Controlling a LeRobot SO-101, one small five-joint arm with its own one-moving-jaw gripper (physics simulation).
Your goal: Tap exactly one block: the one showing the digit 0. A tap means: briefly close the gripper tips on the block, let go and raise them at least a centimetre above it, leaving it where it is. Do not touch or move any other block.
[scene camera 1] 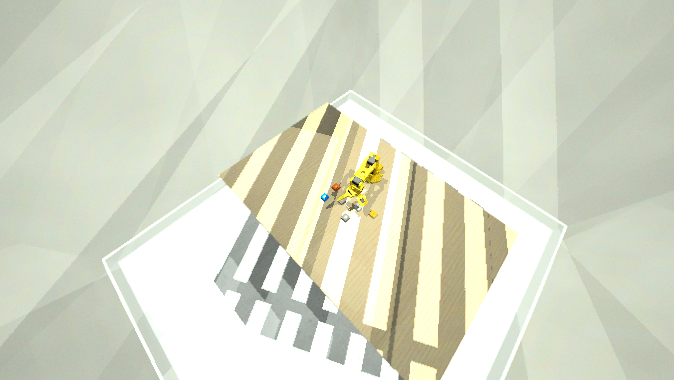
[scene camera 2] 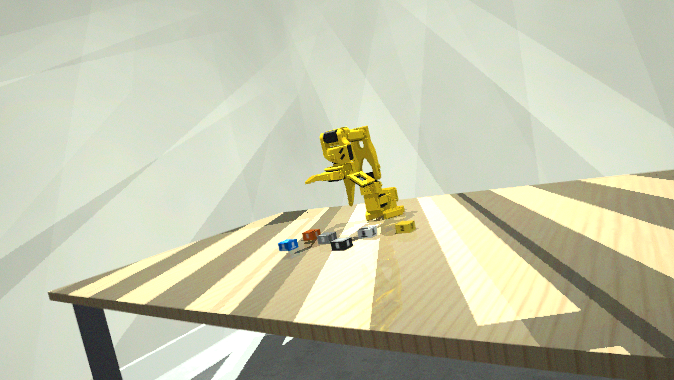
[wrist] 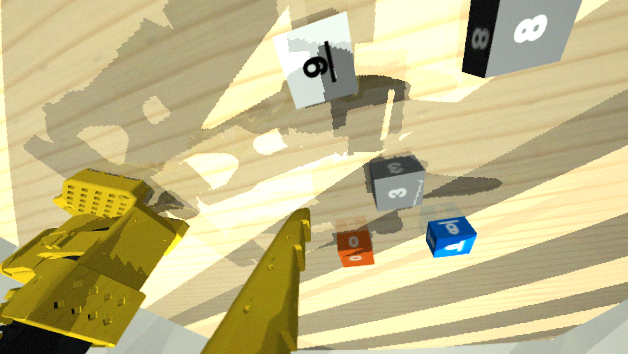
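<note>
The orange block (scene camera 1: 336, 187) (scene camera 2: 311, 235) (wrist: 355, 247) shows the digit 0 on two faces in the wrist view and lies flat on the table, partly in shadow. My gripper (scene camera 1: 346, 201) (scene camera 2: 328, 193) is fully open and empty, high above the table. In the wrist view one notched jaw shows, its tip a little left of and above the orange block in the picture. In scene camera 1 the orange block lies to the upper left of the gripper, apart from the jaws.
A grey block with a 3 (scene camera 1: 342, 202) (scene camera 2: 327, 238) (wrist: 398, 185) and a blue block (scene camera 1: 324, 197) (scene camera 2: 288, 245) (wrist: 451, 237) lie near the orange one. A white block (scene camera 1: 358, 207) (scene camera 2: 368, 231) (wrist: 312, 65), a black 8 block (scene camera 2: 341, 244) (wrist: 530, 30) and a yellow block (scene camera 1: 373, 214) (scene camera 2: 405, 227) lie farther off.
</note>
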